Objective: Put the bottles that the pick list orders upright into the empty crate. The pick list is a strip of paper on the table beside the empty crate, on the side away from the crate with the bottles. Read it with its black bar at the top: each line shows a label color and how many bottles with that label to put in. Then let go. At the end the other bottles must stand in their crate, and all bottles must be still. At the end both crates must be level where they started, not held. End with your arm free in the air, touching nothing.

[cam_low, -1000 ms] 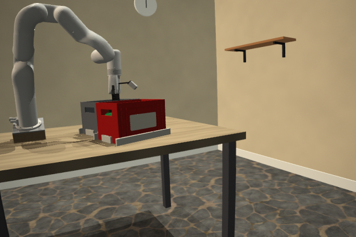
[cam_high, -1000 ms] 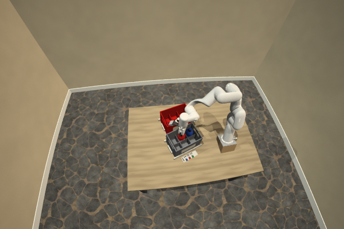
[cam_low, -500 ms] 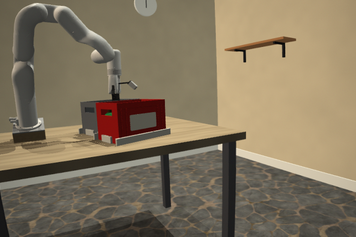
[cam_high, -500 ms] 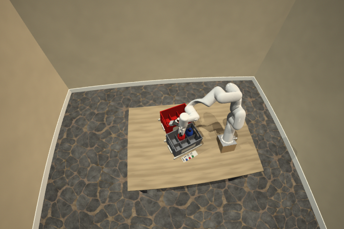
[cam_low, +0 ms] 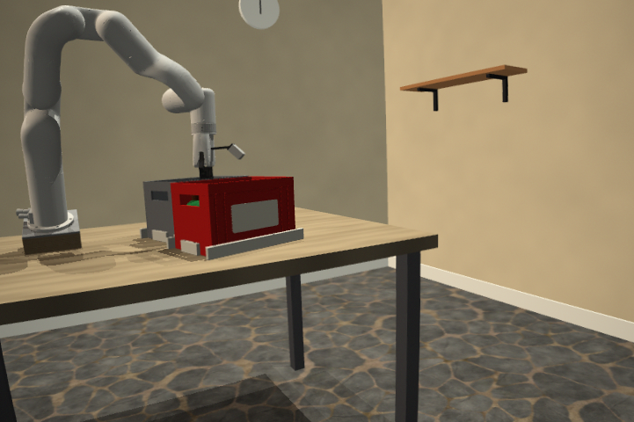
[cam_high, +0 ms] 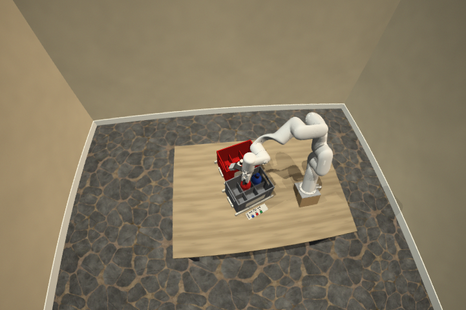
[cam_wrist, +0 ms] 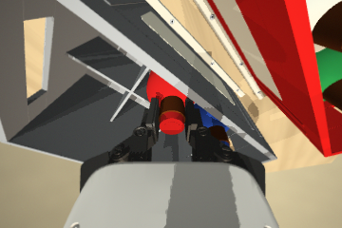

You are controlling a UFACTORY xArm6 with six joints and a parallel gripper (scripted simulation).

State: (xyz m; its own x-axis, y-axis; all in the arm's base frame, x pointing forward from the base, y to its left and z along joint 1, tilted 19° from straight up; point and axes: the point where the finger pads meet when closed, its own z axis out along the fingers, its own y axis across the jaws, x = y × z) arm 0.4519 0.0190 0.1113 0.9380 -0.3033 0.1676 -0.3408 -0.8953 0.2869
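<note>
Now: hand 3 cm past the grey crate, 4 cm to the right of it and 8 cm above it. From my hand the other things lie so: green-label bottle: 5 cm behind, 18 cm to the right, 7 cm below; then white-label bottle: 3 cm ahead, 15 cm to the right, 7 cm below; then blue bottle: 8 cm behind, 4 cm to the right, 7 cm below.
</note>
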